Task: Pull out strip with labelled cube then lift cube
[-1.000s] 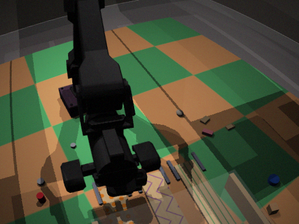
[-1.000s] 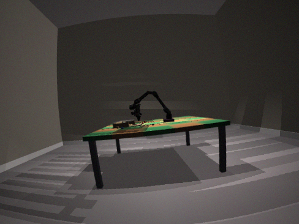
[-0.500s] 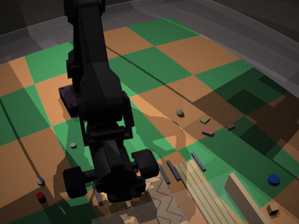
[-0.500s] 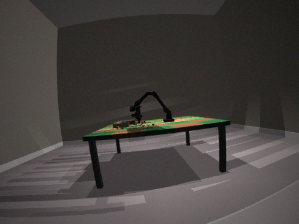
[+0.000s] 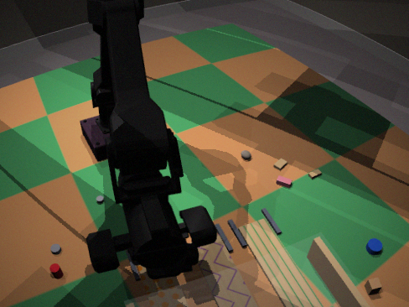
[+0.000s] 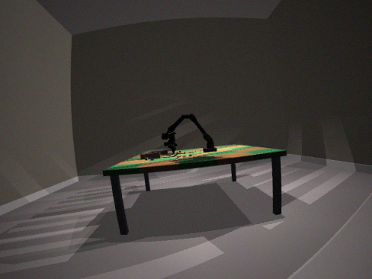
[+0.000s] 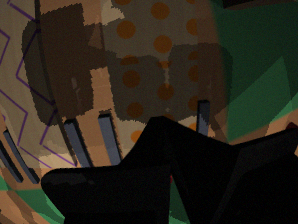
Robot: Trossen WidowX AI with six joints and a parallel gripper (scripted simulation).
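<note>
The orange-dotted strip is 90 mm ahead of my gripper tip and 20 mm to the right of it. Also, from my gripper tip: pink block (50 mm behind, 310 mm to the left); blue cylinder (180 mm ahead, 350 mm to the left); grey pebble (160 mm behind, 290 mm to the left).
</note>
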